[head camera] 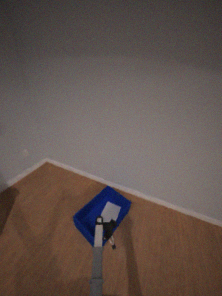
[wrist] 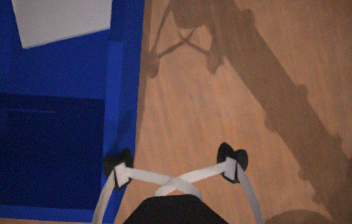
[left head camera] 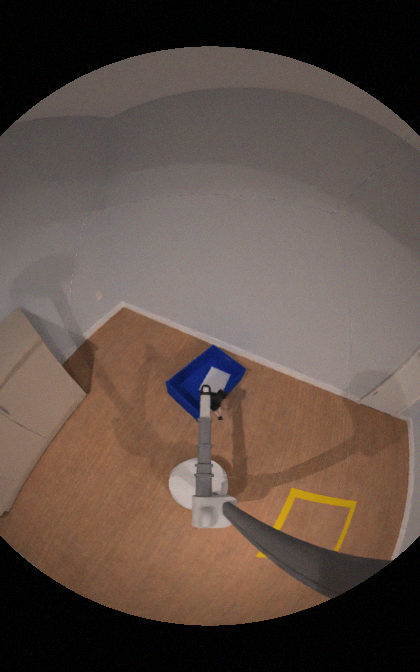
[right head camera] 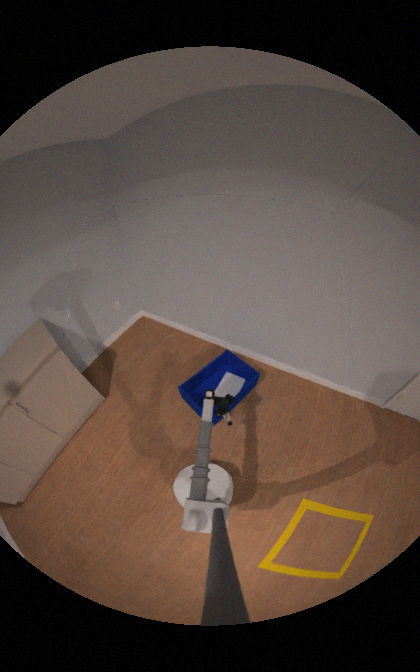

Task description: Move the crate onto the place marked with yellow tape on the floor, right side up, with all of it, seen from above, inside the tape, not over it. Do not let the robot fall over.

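Places are measured from the robot's base along level axes (x ahead, y left, z up), in millimetres.
Pixels of known places: gripper, fingertip midpoint: (head camera: 108,244) (wrist: 176,158).
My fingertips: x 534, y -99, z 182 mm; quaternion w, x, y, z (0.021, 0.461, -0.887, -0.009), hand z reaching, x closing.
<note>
Behind a point stands the place of what it marks.
A blue open crate (head camera: 89,214) @(y 133, x 917, z -10 mm) (left head camera: 192,381) (right head camera: 206,384) (wrist: 55,72) @(y -1, x 765, z -10 mm) stands upright on the floor near the back wall, with a white rectangle (head camera: 111,211) @(y -157, x 955, z 0 mm) (left head camera: 217,377) (right head camera: 231,383) (wrist: 65,20) @(y -79, x 828, z 0 mm) inside. My gripper (head camera: 113,243) (left head camera: 219,414) (right head camera: 228,420) (wrist: 176,158) @(y -99, x 534, z 182 mm) is open at the crate's near right side. In the wrist view its left fingertip overlaps the crate's side wall and its right fingertip is over floor outside; contact is unclear. The yellow tape outline (left head camera: 324,498) (right head camera: 337,511) lies right of my base, apart from the crate; my mast hides part in the left head view.
A beige cabinet (left head camera: 35,390) (right head camera: 45,410) stands at the left. The back wall's white skirting (left head camera: 290,373) (right head camera: 305,378) runs close behind the crate. Pale furniture (left head camera: 395,384) (right head camera: 407,398) stands at the right. My round white base (left head camera: 181,484) (right head camera: 181,487) is between crate and tape.
</note>
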